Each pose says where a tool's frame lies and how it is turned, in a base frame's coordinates. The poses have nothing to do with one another.
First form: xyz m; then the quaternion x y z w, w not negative.
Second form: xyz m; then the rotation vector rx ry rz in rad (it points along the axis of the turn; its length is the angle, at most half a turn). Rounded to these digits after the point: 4 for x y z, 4 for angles.
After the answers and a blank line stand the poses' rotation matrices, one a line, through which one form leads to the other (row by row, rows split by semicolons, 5 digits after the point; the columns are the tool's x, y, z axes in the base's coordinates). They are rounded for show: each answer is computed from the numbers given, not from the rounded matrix.
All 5 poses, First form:
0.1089 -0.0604 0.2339 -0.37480 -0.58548 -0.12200 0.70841
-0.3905 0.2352 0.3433 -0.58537 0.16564 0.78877 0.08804
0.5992 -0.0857 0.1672 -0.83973 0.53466 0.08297 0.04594
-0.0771 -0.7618 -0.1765 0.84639 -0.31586 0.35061 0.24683
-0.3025 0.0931 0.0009 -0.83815 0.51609 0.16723 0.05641
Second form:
0.1089 -0.0604 0.2339 -0.8322 -1.3000 -0.2709
-0.3905 0.2352 0.3433 -1.7426 0.4931 2.3480
0.5992 -0.0857 0.1672 -2.5636 1.6323 0.2533
-0.0771 -0.7618 -0.1765 2.3082 -0.8614 0.9562
-0.3025 0.0931 0.0009 -2.5426 1.5656 0.5073

0.28465 0.61173 -0.73808; 0.26603 0.68928 0.67389; 0.92098 -0.38817 0.03347
-0.29918 -0.33281 -0.89428; -0.05503 -0.92962 0.36437; -0.95261 0.15823 0.25981
0.41451 -0.90556 -0.09022; -0.89031 -0.42406 0.16588; -0.18847 0.01157 -0.98201
0.55461 -0.70777 0.43758; -0.36160 -0.67861 -0.63932; 0.74944 0.19634 -0.63229
0.41137 -0.88400 -0.22210; -0.84626 -0.46093 0.26717; -0.33856 0.07805 -0.93770

